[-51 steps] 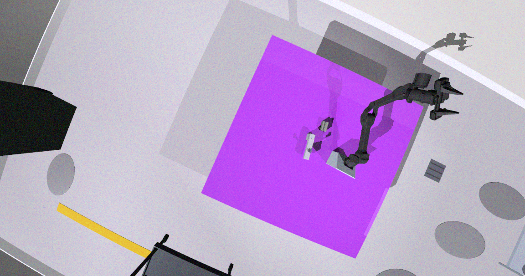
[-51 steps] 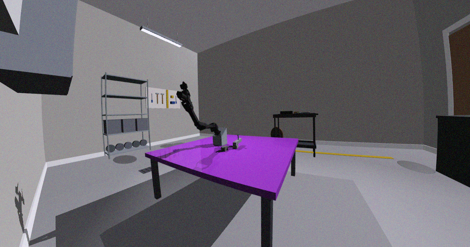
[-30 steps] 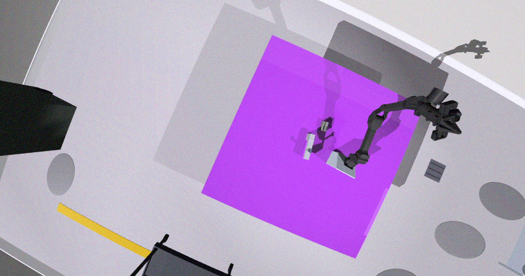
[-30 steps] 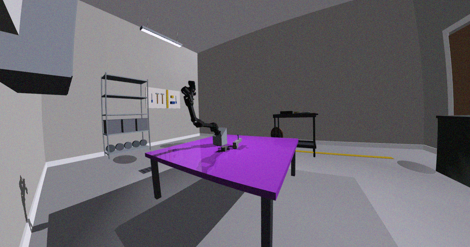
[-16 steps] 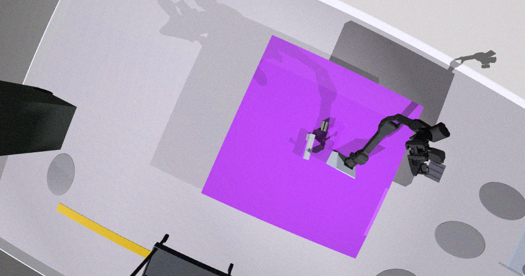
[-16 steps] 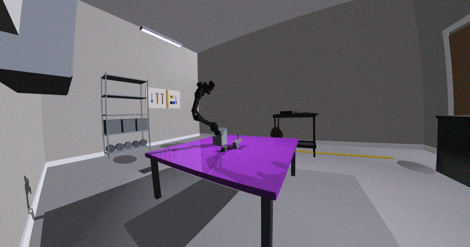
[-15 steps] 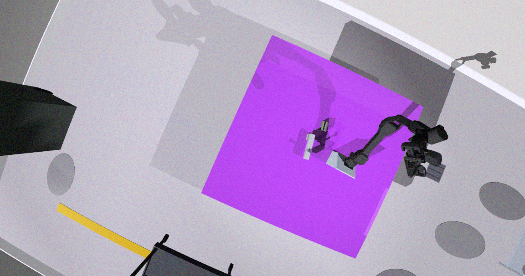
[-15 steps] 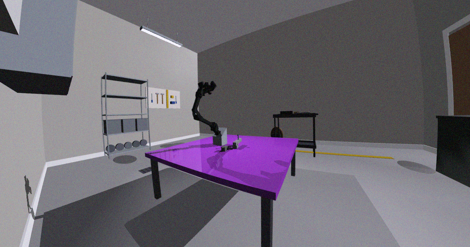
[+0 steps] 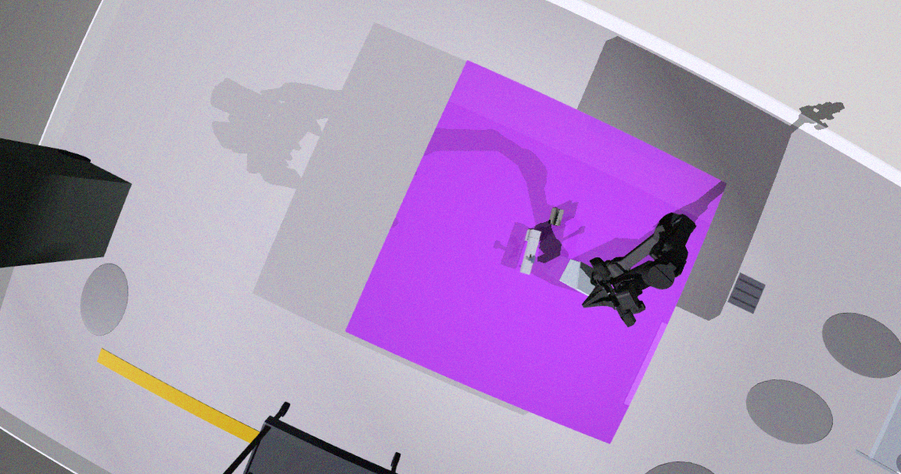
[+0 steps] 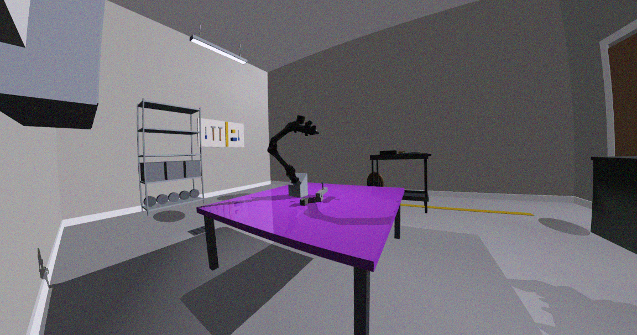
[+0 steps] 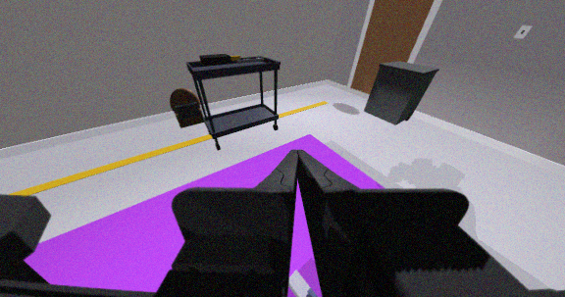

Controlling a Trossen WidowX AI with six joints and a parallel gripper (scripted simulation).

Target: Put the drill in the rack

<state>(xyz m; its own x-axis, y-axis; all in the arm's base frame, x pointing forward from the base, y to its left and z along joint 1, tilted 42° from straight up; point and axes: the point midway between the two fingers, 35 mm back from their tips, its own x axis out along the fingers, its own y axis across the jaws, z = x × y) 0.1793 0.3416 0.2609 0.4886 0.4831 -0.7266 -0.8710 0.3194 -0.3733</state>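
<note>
Now: the dark key 45 cm below my gripper tip, 6 cm ahead of it and 5 cm to the right of it. The rest, counted from my gripper tip: slim drill: 50 cm below, 10 cm to the right, 7 cm ahead; rack: 53 cm below, 26 cm to the right, 3 cm ahead; pale grey block: 50 cm below, 8 cm to the right, 6 cm ahead.
</note>
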